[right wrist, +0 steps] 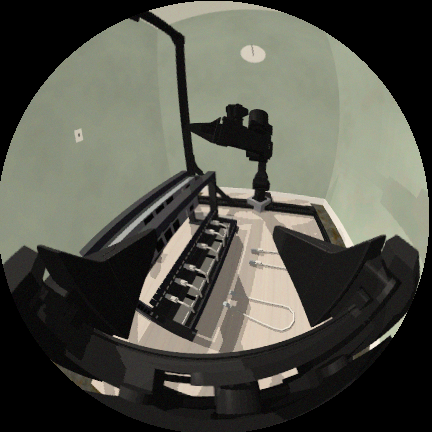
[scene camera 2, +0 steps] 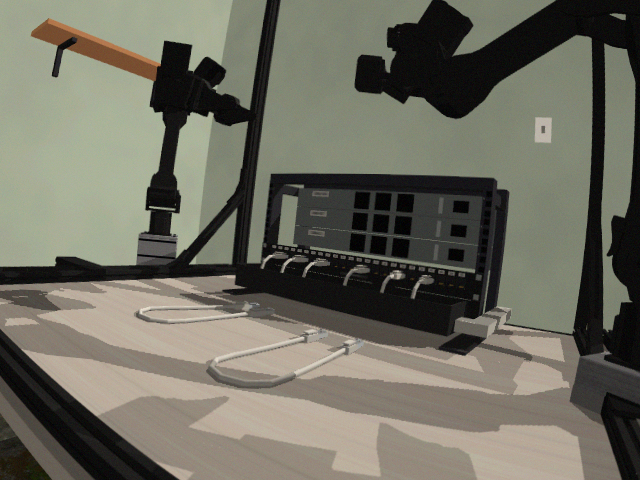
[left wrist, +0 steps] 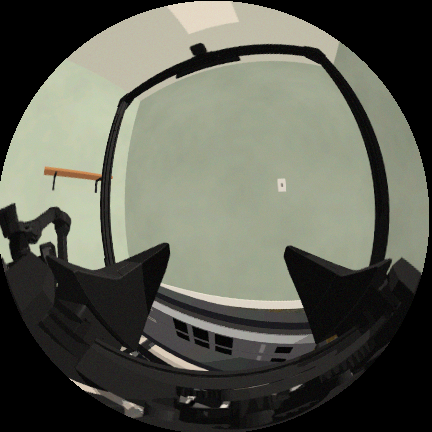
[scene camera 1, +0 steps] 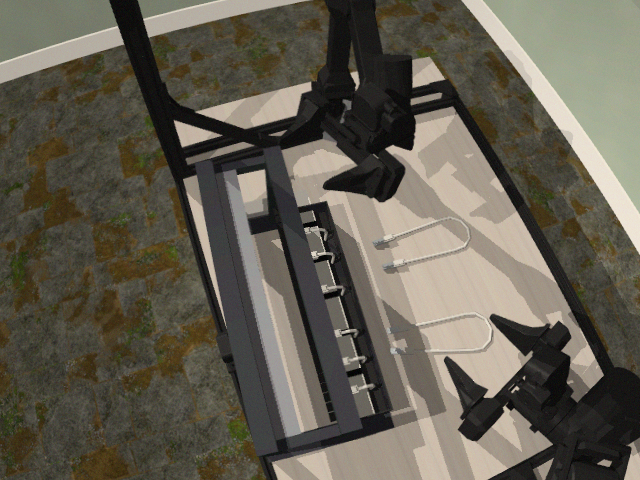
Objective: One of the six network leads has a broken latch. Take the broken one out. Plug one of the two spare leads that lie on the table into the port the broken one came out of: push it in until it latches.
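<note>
Six white network leads are plugged into the dark port panel, among them one lead; which latch is broken is too small to tell. Two U-shaped spare leads lie on the table: the upper one in scene camera 1, and the lower one. My left gripper is open and empty, raised near the rack's upper end in scene camera 1. My right gripper is open and empty, raised near the lower spare lead's loop in that view.
The dark rack frame stands over the ports. A low black trough runs in front of the leads. A black upright post stands beside the rack. Black rails edge the table.
</note>
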